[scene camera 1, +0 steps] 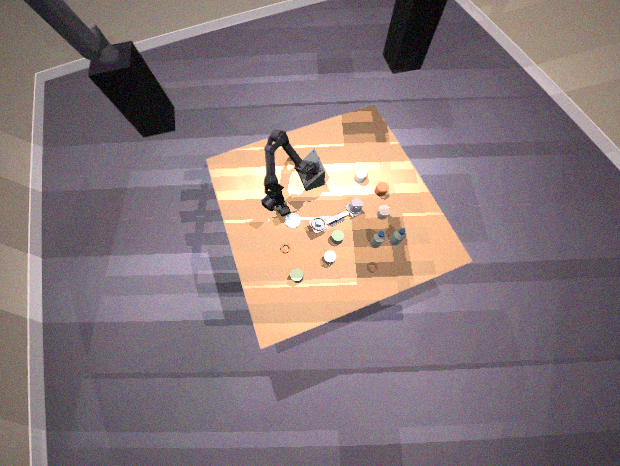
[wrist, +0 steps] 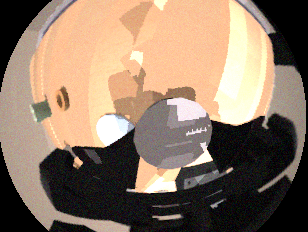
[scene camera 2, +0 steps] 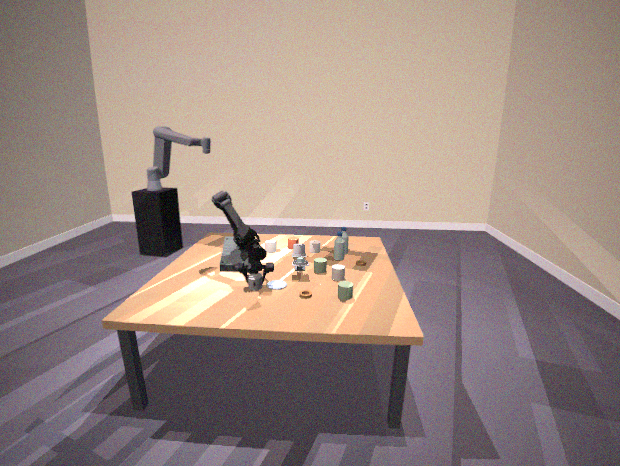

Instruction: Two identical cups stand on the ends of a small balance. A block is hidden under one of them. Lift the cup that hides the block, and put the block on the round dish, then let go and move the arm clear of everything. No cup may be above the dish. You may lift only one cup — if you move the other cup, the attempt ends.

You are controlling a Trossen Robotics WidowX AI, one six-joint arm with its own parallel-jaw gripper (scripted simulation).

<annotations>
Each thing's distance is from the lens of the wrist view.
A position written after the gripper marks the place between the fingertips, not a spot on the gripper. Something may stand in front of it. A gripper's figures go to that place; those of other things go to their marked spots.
gripper (wrist: 167, 123): 10 cm
round pale dish (wrist: 110, 127): 15 cm
</annotations>
